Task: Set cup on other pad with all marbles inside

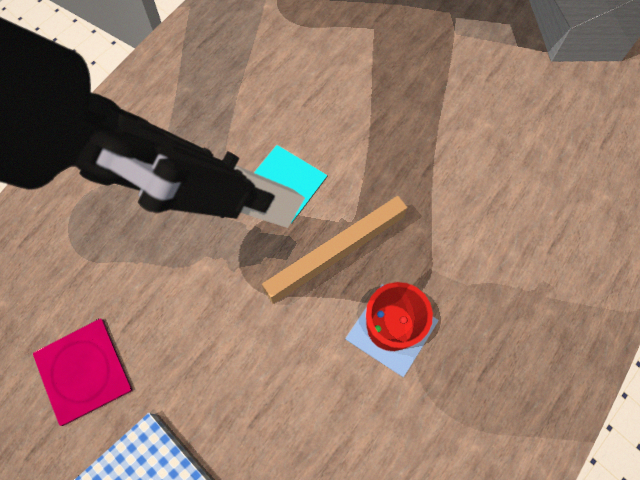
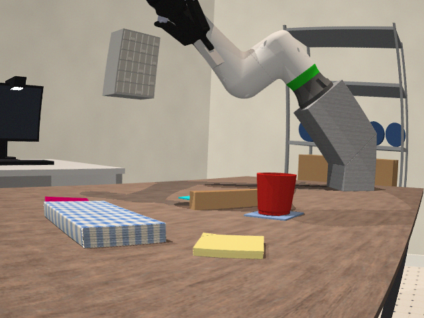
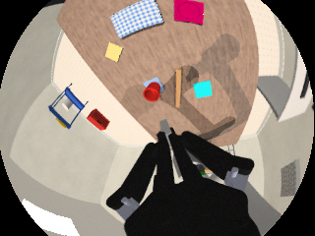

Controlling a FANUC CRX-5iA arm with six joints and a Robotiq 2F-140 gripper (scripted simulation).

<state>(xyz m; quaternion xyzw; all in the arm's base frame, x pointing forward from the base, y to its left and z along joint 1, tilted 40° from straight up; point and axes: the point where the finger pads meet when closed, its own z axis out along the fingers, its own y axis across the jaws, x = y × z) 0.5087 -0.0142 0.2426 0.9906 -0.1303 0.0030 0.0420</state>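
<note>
Now: hand 1 cm past the red cup, 13 cm to the right of it and 28 cm above it. Also, from my hand: orange rail 8 cm behind, 4 cm to the left, 29 cm below; then blue marble 2 cm behind, 12 cm to the left, 28 cm below; then blue-checked cloth stack 28 cm ahead, 4 cm to the right, 29 cm below.
</note>
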